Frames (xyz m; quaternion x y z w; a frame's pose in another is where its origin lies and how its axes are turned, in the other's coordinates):
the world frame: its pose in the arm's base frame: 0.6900 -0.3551 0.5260 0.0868 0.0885 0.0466 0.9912
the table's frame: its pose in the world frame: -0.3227 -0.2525 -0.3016 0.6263 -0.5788 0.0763 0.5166
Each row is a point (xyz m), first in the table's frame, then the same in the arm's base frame.
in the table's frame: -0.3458 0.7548 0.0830
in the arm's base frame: -0.4034 -0.3833 0.5659
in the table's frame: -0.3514 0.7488 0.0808
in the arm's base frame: -0.4008 -0.3779 0.5599
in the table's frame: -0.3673 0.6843 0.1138
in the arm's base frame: -0.3805 -0.3911 0.4897
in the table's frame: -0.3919 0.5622 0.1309
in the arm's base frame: -0.3158 -0.3882 0.3820
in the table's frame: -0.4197 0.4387 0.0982
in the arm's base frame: -0.2259 -0.3481 0.2960
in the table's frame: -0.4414 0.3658 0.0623
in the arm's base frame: -0.1667 -0.3091 0.2506
